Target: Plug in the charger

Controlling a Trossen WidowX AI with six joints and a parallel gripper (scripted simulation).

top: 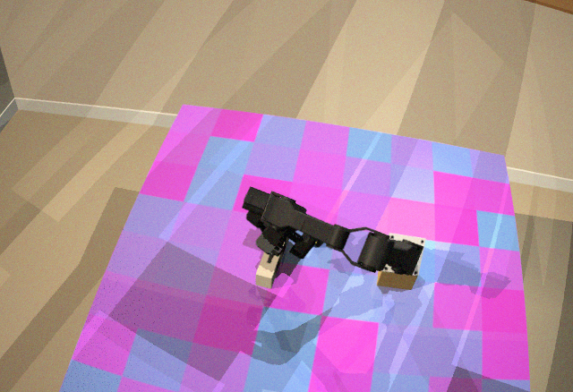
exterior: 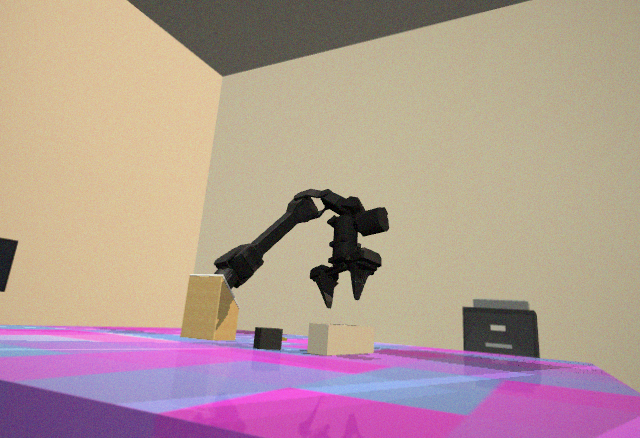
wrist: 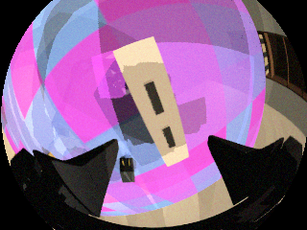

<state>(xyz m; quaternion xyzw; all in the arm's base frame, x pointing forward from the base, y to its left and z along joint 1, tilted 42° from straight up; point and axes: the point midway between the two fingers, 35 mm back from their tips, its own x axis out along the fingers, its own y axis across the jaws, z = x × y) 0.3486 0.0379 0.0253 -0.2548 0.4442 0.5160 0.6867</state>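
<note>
Right now my gripper tip is 100 mm past the dark two-prong charger, 100 mm to the left of it and 80 mm above it.
</note>
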